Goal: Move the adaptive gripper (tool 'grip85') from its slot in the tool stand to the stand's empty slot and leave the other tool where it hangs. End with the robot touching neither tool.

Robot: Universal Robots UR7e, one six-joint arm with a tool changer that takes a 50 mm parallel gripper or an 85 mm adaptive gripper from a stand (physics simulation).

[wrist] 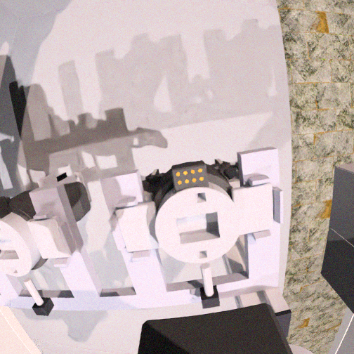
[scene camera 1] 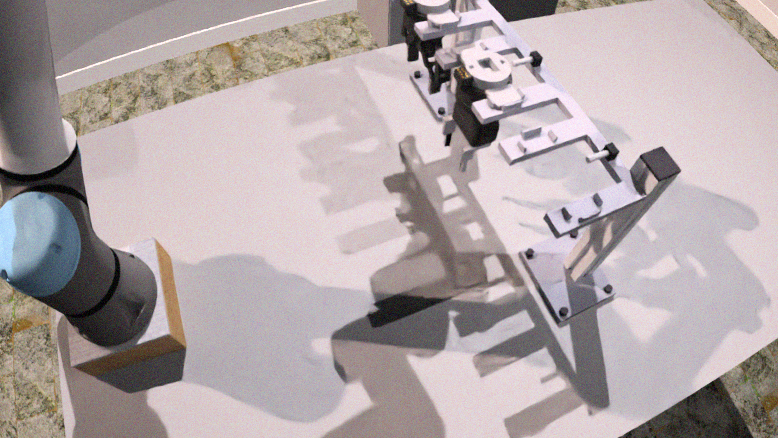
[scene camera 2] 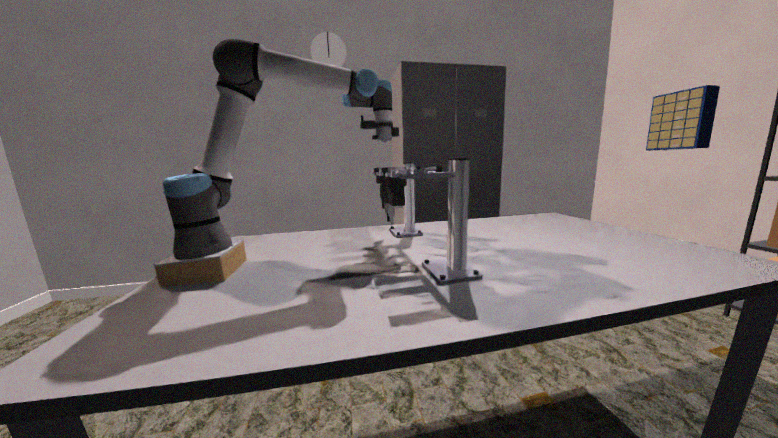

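Where they show: hand at its tool point: (scene camera 2: 384, 139); arm's base at its link origin: (scene camera 1: 115, 299) (scene camera 2: 204, 250).
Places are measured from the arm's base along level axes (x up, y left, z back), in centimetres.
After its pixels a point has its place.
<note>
The tool stand (scene camera 1: 659, 163) @[x 24.5, y -15.7, z -74.1 cm] (scene camera 2: 458, 217) @[x 9.1, y -17.8, z -73.9 cm] has three slots. The adaptive gripper (scene camera 1: 430, 46) (wrist: 167, 235) hangs in the far slot, its white coupling ring uncovered from above and its black linkages showing at both sides in the wrist view. The parallel gripper (scene camera 1: 476, 122) (wrist: 25, 245) hangs in the middle slot, with a black body and light fingers. The near slot (scene camera 1: 612, 201) @[x 21.1, y -17.0, z -67.4 cm] is empty. The arm's bare flange (scene camera 2: 383, 138) @[x 33.9, y 21.1, z -59.5 cm] carries no tool and is above the stand, apart from both tools. The adaptive gripper's fingertips are hidden.
The robot's base stands on a wooden block (scene camera 1: 171, 304) @[x -3.2, y -1.9, z -8.3 cm] (scene camera 2: 233, 261) @[x -4.0, y -1.0, z -8.2 cm] on the white table (scene camera 1: 244, 179) @[x -7.1, y 20.9, z -23.9 cm] (scene camera 2: 571, 255) @[x -7.1, y -13.0, z -115.5 cm]. Short pins with black knobs (scene camera 1: 611, 151) @[x 22.7, y -11.3, z -70.3 cm] (wrist: 210, 296) point into the slots from the back rail. A dark cabinet (scene camera 2: 451, 130) stands behind the table.
</note>
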